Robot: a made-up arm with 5 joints.
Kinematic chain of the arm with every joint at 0, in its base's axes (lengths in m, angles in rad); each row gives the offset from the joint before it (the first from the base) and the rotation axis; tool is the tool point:
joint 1: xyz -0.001 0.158 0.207 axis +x
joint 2: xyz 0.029 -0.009 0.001 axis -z
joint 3: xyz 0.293 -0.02 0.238 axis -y
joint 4: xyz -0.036 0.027 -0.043 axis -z
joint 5: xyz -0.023 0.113 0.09 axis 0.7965 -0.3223 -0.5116
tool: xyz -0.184 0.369 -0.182
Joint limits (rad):
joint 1: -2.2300..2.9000
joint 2: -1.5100..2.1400
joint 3: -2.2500..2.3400
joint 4: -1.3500..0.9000
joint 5: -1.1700..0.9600
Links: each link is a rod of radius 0.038 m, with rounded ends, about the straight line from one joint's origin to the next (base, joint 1, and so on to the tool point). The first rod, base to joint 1, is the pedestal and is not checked.
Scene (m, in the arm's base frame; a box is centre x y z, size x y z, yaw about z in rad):
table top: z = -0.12
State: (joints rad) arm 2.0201 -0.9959 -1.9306 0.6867 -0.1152
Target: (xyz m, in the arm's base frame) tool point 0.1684 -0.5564 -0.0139
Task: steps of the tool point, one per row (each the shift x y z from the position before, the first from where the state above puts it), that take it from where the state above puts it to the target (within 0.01 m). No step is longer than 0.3 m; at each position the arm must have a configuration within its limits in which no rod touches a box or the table.
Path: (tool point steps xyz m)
1: 0.1184 -0.1975 -0.0766
2: 0.1767 -0.1332 -0.1567
3: 0.2053 -0.0169 -0.2168

